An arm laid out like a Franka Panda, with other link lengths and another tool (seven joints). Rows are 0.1 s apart.
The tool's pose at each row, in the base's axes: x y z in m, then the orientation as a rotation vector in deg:
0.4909, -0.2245, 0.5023, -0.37, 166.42, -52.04
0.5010, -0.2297, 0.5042, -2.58, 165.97, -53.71
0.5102, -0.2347, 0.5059, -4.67, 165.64, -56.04
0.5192, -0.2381, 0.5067, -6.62, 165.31, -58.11
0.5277, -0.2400, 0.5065, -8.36, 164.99, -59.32
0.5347, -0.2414, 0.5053, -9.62, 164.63, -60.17
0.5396, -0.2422, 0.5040, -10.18, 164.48, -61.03
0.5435, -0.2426, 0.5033, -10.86, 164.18, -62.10
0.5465, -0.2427, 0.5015, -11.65, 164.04, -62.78
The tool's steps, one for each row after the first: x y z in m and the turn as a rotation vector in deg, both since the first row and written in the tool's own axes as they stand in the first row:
-0.0101, -0.0051, 0.0024, 1.06, -0.36, -1.46
-0.0192, -0.0099, 0.0047, 2.51, -0.34, -2.97
-0.0281, -0.0130, 0.0068, 3.79, -0.33, -4.37
-0.0365, -0.0142, 0.0089, 4.55, -0.52, -5.54
-0.0433, -0.0145, 0.0113, 5.11, -0.76, -6.36
-0.0480, -0.0143, 0.0133, 5.65, -0.69, -6.79
-0.0518, -0.0141, 0.0145, 6.35, -0.71, -7.28
-0.0547, -0.0131, 0.0163, 6.77, -0.71, -7.83

